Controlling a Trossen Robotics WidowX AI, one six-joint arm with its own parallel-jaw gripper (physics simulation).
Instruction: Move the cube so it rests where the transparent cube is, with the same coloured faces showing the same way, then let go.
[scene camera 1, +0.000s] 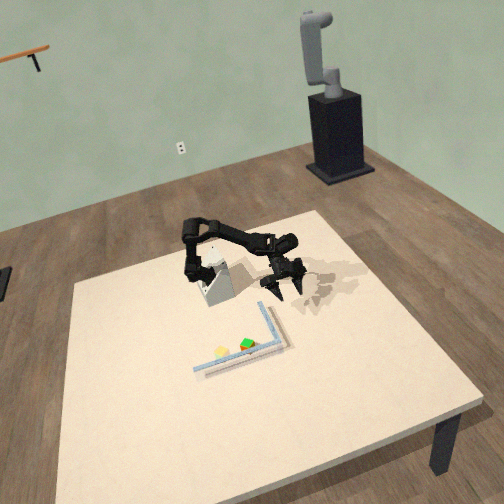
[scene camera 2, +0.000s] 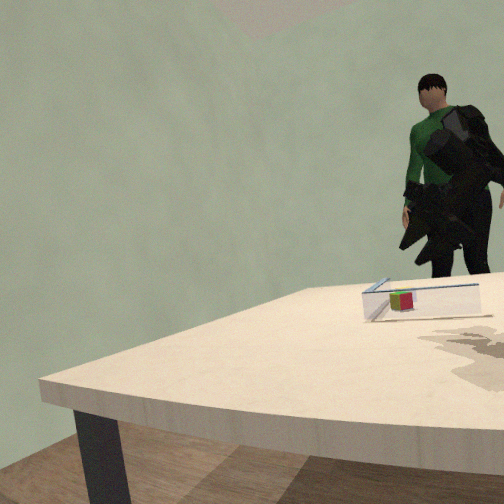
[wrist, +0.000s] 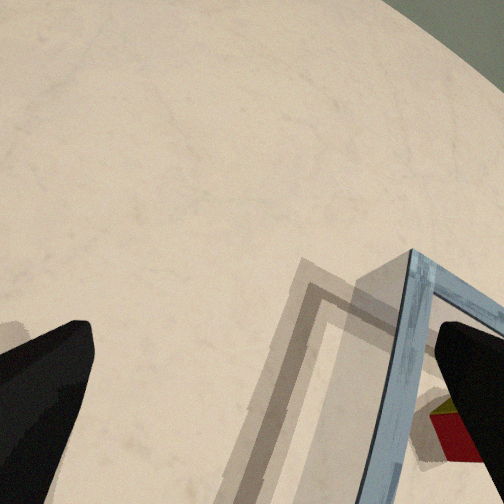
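Observation:
The cube shows green and red faces and lies on the table inside the corner of an L-shaped grey-blue rail. It also shows in scene camera 2 and at the lower right of the wrist view. A pale yellowish transparent cube sits just left of it along the rail. My gripper is open and empty, held above the table beyond the far end of the rail, apart from the cube. In the wrist view its two dark fingertips frame the rail's corner.
The arm's white base block stands at the table's back middle. A grey arm on a black pedestal stands on the floor behind the table. A human figure stands beyond the table in scene camera 2.

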